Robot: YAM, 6 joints.
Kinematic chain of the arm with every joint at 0, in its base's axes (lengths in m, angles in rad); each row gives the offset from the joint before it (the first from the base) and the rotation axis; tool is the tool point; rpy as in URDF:
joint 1: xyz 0 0 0.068 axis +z
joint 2: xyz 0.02 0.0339 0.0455 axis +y
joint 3: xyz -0.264 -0.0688 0 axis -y
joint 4: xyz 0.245 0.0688 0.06 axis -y
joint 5: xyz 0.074 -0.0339 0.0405 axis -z
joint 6: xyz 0.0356 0 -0.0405 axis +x
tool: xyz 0 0 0 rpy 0 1.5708 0
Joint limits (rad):
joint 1: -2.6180..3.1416
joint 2: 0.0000..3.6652
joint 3: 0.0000..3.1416
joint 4: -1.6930..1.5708
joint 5: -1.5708..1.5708
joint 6: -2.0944..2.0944
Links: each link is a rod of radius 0.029 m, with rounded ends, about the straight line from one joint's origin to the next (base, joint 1, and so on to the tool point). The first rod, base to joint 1, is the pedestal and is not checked.
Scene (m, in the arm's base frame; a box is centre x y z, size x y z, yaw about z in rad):
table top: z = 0
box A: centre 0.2 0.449 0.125 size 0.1 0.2 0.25 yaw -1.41
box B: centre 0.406 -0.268 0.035 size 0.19 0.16 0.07 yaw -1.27
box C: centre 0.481 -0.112 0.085 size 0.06 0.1 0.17 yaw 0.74
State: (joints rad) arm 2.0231 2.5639 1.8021 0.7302 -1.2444 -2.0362
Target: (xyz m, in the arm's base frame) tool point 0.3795 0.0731 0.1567
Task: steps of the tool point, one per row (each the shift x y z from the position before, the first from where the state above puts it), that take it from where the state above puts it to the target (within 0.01 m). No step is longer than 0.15 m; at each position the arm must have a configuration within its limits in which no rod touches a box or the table.
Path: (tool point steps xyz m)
1: 0.0716 0.0304 0.1197
2: 0.0813 -0.0081 0.1185
3: 0.0774 -0.0485 0.1102
4: 0.1105 -0.0030 -0.0371
5: 0.1045 -0.0344 -0.0380
6: 0.0889 -0.0625 -0.0382
7: 0.0654 -0.0835 -0.0378
8: 0.0366 -0.0957 -0.0366
9: 0.0160 -0.0467 -0.0698
10: -0.0041 -0.0506 -0.0635

